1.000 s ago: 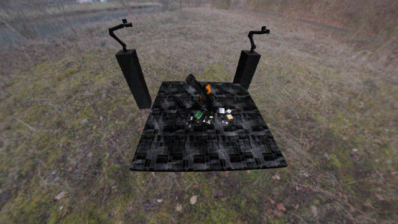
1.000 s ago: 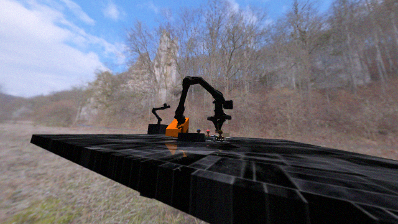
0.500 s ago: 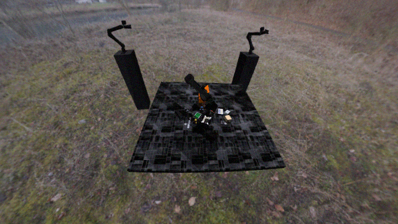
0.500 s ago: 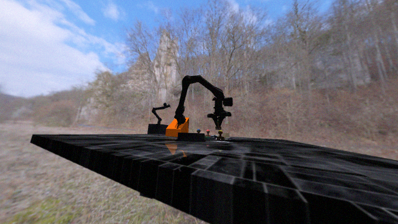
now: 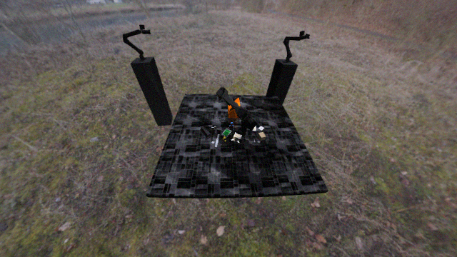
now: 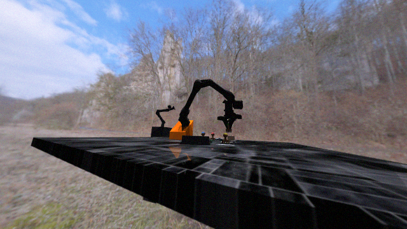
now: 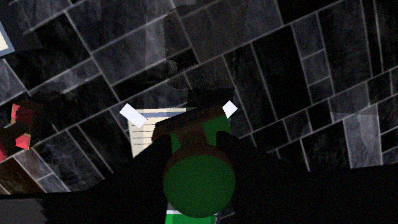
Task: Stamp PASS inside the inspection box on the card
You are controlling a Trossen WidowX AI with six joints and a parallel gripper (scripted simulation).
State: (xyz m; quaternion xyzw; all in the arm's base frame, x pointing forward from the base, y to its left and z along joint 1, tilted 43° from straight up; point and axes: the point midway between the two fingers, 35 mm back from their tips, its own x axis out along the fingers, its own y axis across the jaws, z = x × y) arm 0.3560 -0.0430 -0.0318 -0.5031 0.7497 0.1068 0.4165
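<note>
My gripper tip is now 30 mm past the cream card, 40 mm to the left of it and 100 mm above it. Round my gripper tip: green stamp right at my gripper tip; then yellow stamp 10 mm behind, 160 mm to the right, 80 mm below; then red stamp 130 mm behind, 60 mm to the left, 70 mm below.
</note>
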